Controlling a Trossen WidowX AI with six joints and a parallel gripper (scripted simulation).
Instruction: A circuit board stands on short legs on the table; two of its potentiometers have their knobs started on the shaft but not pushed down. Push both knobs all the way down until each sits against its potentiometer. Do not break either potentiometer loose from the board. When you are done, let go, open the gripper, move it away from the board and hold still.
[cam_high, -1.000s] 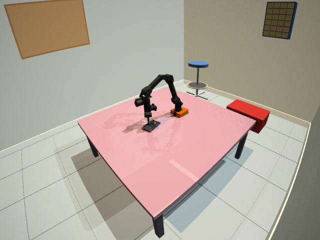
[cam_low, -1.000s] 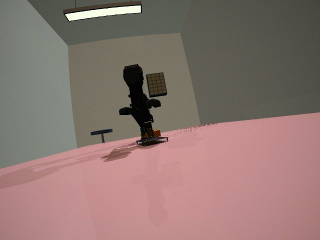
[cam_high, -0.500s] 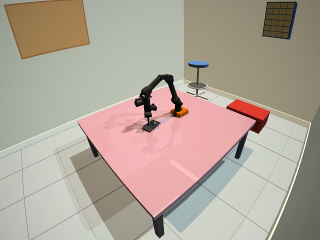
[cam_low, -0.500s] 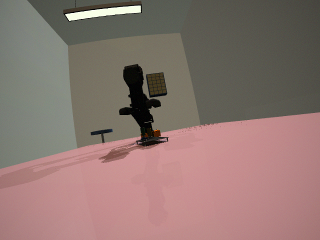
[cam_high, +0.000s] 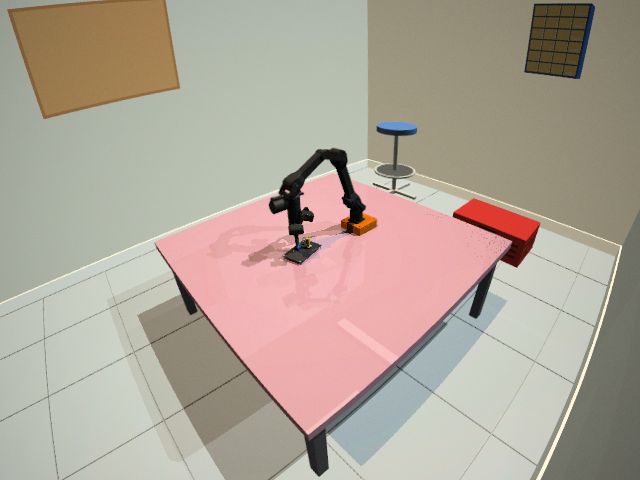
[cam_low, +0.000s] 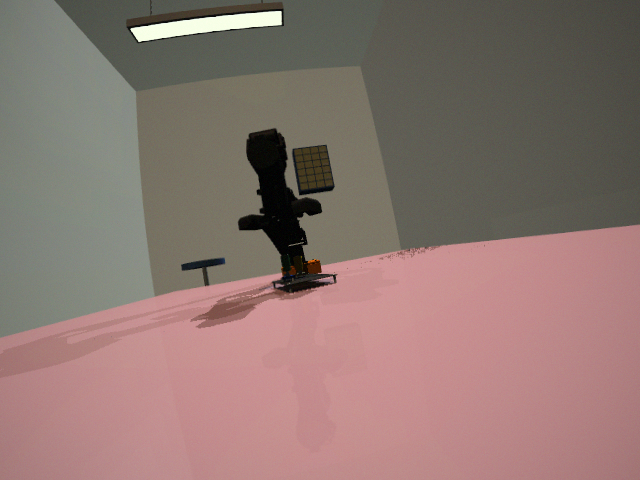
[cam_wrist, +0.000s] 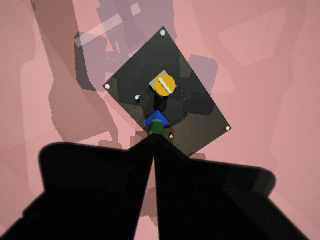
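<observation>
My gripper tip is 1 cm above the green knob. Round my gripper tip: yellow-brown knob 4 cm behind, 3 cm to the left, 2 cm below.
</observation>
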